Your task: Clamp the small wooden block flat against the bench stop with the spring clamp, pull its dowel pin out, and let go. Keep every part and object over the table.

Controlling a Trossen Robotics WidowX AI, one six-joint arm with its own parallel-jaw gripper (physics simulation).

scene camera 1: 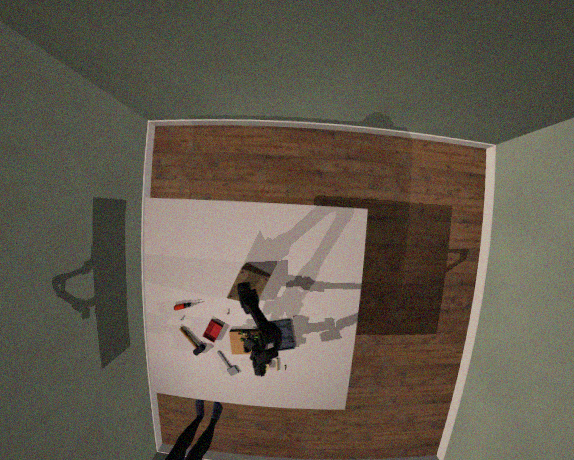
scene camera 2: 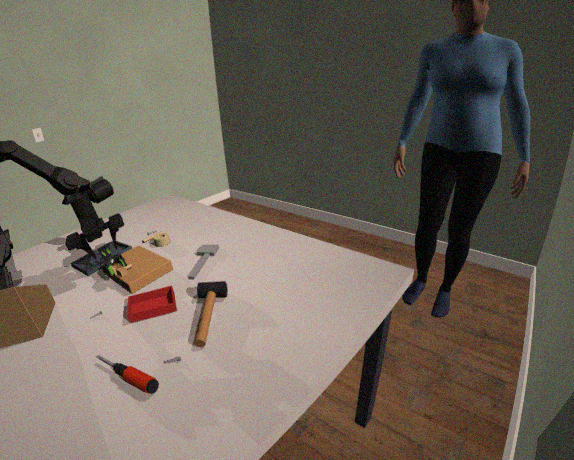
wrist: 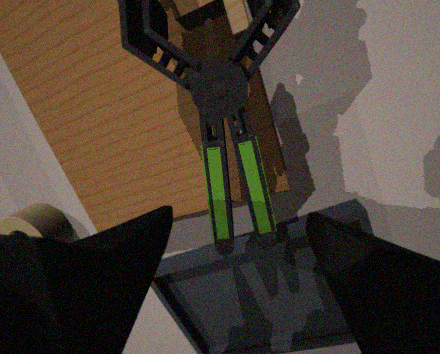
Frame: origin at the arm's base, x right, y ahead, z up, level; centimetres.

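Where they show: gripper, fingertip midpoint: (scene camera 2: 106,253) (wrist: 239,217); arm's base, link origin: (scene camera 1: 243,288).
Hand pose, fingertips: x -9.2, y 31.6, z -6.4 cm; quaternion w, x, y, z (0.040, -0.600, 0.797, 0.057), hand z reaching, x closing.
Observation:
Things, the pixels of their top centre, and the offset from my fingertips. "*": a spot on its surface instead.
- black spring clamp, top centre: (wrist: 209,102) (scene camera 2: 110,254) dx +5.8, dy -0.3, dz +1.7 cm
- wooden bench board, top centre: (wrist: 118,68) (scene camera 2: 134,262) (scene camera 1: 246,343) dx +9.2, dy +5.3, dz -2.5 cm
- dark tray, top centre: (wrist: 266,305) (scene camera 2: 101,254) (scene camera 1: 281,336) dx -11.1, dy +0.3, dz -4.0 cm
- pale wooden piece, surface spot: (wrist: 237,16) * dx +8.9, dy -1.8, dz -0.5 cm
- tape roll, top centre: (wrist: 22,244) (scene camera 2: 160,236) dx -1.4, dy +20.8, dz -2.9 cm
- steel hammer, top centre: (scene camera 2: 200,258) (scene camera 1: 226,363) dx +22.3, dy +21.5, dz -4.5 cm
- red tray, top centre: (scene camera 2: 150,299) (scene camera 1: 212,331) dx +30.2, dy +0.0, dz -3.2 cm
- mallet, top centre: (scene camera 2: 205,303) (scene camera 1: 189,342) dx +44.4, dy +7.5, dz -1.8 cm
- screwdriver, top centre: (scene camera 2: 120,365) (scene camera 1: 186,306) dx +45.7, dy -15.1, dz -2.7 cm
My gripper (scene camera 2: 105,251) (wrist: 239,217) is open, with one finger on each side of the clamp's green handles and gaps showing in the wrist view. The black spring clamp (wrist: 220,90) lies over the wooden bench board (scene camera 1: 237,343) (scene camera 2: 148,267) (wrist: 120,130), its handle ends reaching over the dark tray (scene camera 1: 286,334) (wrist: 207,300). Its jaws spread toward the top of the wrist view, where a pale wooden piece (wrist: 237,16) shows between them. I cannot tell there which part is block, stop or dowel pin, nor whether the jaw tips touch the block; the tips are cut off.
A tape roll (scene camera 2: 162,239) (wrist: 56,220) is beside the board. A steel hammer (scene camera 1: 228,362) (scene camera 2: 201,262), red tray (scene camera 1: 214,330) (scene camera 2: 150,306), mallet (scene camera 1: 191,340) (scene camera 2: 205,317), screwdriver (scene camera 2: 138,378), small screws and brown box (scene camera 2: 22,312) are on the table. A person (scene camera 2: 465,95) stands beyond its edge.

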